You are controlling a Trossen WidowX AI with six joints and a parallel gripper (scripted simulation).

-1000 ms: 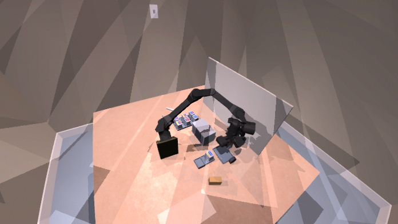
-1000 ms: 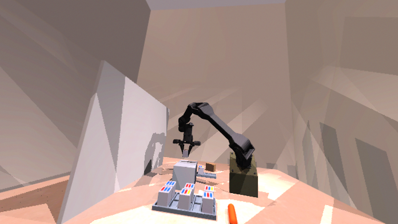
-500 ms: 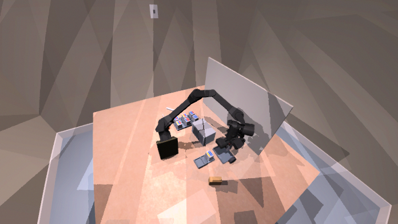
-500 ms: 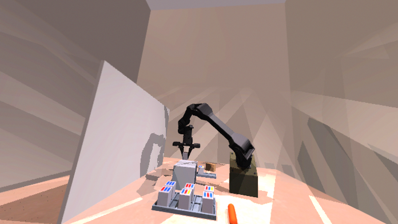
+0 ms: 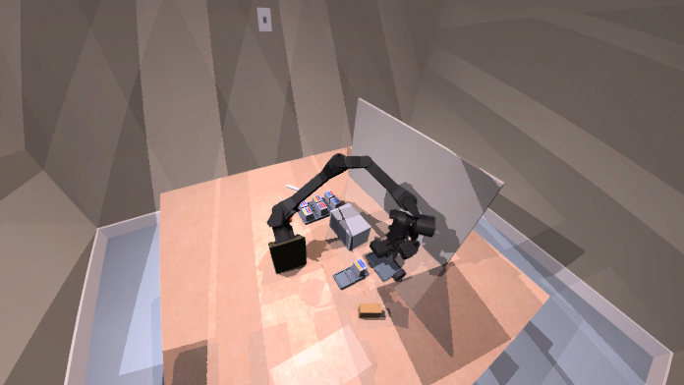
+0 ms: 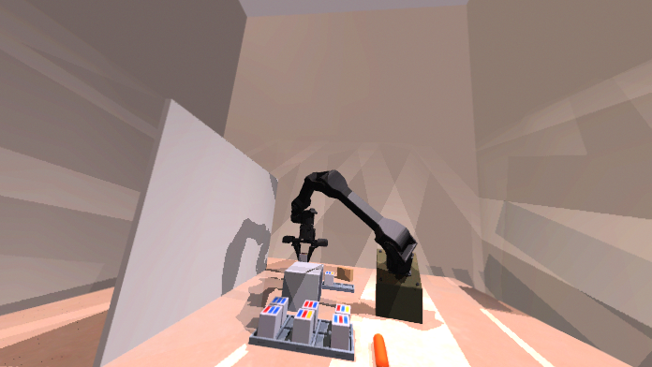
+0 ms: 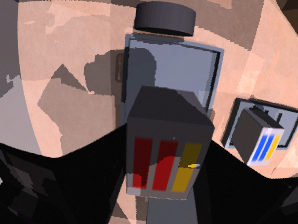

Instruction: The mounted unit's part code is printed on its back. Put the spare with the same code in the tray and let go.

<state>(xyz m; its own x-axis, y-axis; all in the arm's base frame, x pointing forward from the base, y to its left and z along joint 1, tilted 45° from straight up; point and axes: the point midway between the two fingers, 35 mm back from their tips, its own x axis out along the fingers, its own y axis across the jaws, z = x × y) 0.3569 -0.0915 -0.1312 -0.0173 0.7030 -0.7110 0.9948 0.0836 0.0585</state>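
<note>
The dark grey tray lies 1 cm behind my gripper tip and 7 cm below it. The rest, counted from my gripper tip: black cylinder: 1 cm ahead, 7 cm to the right, 5 cm below; grey spare block: 2 cm above; dark holder: 15 cm behind, 1 cm to the left, 7 cm below.
</note>
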